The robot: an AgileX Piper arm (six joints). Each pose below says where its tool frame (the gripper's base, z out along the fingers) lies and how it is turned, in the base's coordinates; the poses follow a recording.
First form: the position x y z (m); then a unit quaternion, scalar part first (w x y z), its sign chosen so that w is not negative.
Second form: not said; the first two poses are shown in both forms.
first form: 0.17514 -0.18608 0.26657 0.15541 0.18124 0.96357 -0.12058
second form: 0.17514 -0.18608 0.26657 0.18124 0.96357 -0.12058 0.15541
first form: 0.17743 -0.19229 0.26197 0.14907 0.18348 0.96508 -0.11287
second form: 0.17743 -0.19229 0.26197 0.18348 0.96508 -0.11287 0.14907
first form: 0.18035 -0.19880 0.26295 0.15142 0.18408 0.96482 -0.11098
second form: 0.18035 -0.19880 0.26295 0.18408 0.96482 -0.11098 0.15142
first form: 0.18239 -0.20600 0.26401 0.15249 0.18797 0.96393 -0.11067
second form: 0.18239 -0.20600 0.26401 0.18797 0.96393 -0.11067 0.15249
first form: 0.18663 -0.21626 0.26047 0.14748 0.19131 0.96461 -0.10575
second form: 0.18663 -0.21626 0.26047 0.19131 0.96461 -0.10575 0.14748
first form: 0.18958 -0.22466 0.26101 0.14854 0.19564 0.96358 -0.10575
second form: 0.18958 -0.22466 0.26101 0.19564 0.96358 -0.10575 0.14854
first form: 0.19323 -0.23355 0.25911 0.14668 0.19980 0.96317 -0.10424
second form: 0.19323 -0.23355 0.25911 0.19980 0.96317 -0.10424 0.14668
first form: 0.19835 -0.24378 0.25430 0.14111 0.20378 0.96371 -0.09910
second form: 0.19835 -0.24378 0.25430 0.20378 0.96371 -0.09910 0.14111
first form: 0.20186 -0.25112 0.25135 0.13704 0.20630 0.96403 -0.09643
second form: 0.20186 -0.25112 0.25135 0.20630 0.96403 -0.09643 0.13704
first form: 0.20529 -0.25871 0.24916 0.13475 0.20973 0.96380 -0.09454
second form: 0.20529 -0.25871 0.24916 0.20973 0.96380 -0.09454 0.13475
